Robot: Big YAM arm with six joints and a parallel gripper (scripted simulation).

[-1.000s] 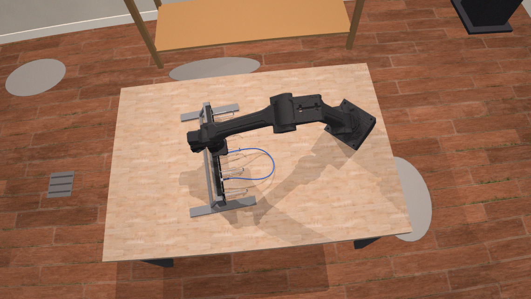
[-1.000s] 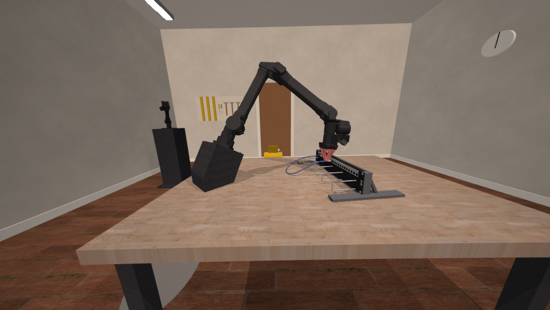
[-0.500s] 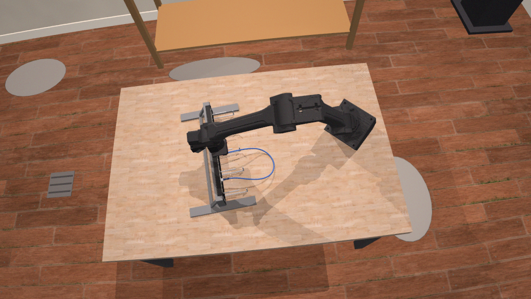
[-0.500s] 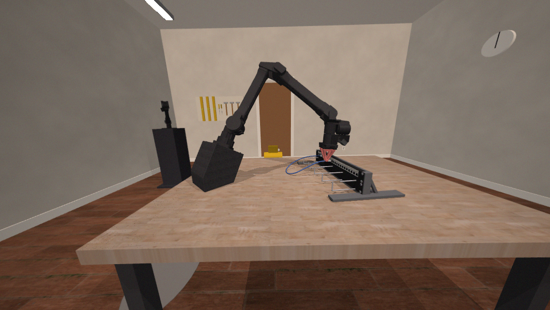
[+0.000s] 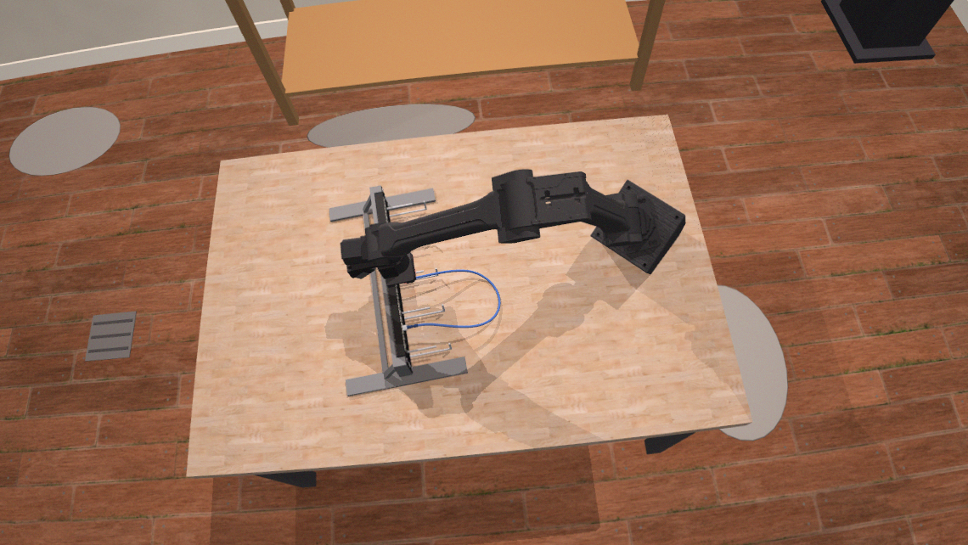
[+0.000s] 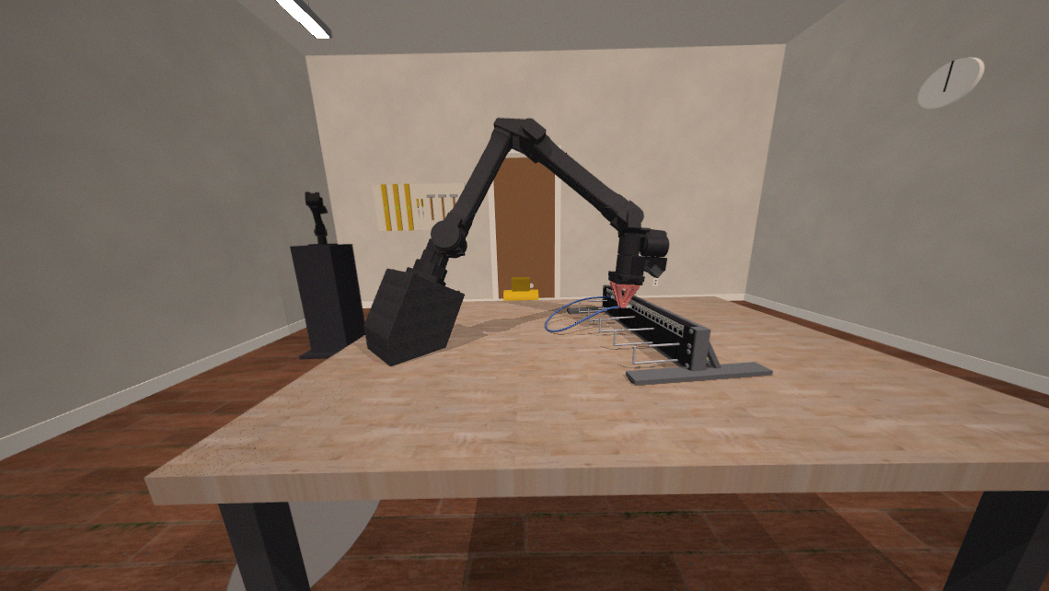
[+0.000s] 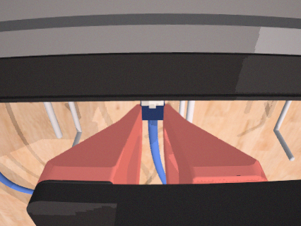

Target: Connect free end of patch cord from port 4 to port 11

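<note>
My gripper is now 20 mm short of the white plug.
</note>
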